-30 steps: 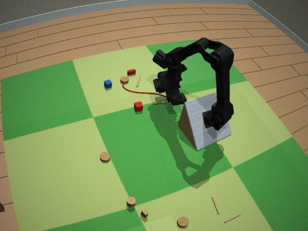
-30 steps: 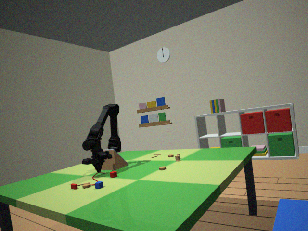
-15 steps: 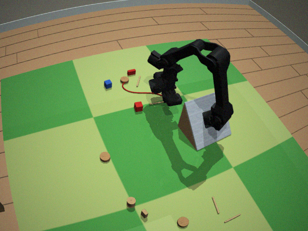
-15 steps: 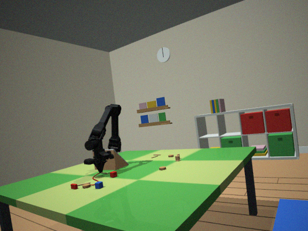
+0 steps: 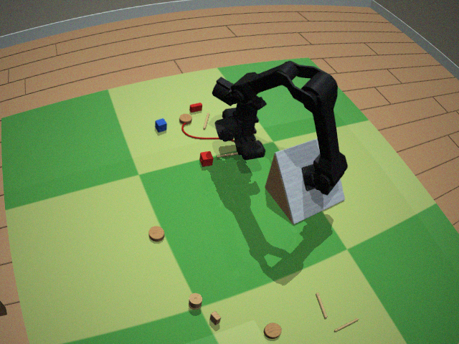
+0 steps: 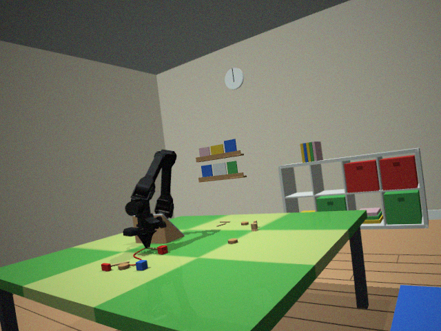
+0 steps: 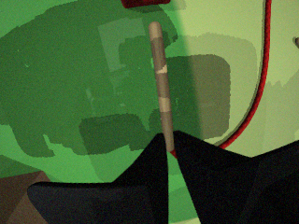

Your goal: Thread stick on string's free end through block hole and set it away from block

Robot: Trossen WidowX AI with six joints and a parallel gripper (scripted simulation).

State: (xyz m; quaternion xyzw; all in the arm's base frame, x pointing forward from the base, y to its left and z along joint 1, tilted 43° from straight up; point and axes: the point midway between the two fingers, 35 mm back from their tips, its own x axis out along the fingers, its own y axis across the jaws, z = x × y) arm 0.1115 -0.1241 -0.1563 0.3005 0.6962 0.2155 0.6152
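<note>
The red block lies 100 mm ahead of my gripper tip and 10 mm to the right of it. Round my gripper tip: blue block (200 mm to the right, 170 mm ahead); then thin wooden stick (10 mm ahead); then round wooden button (200 mm to the right, 80 mm ahead, 10 mm below).
</note>
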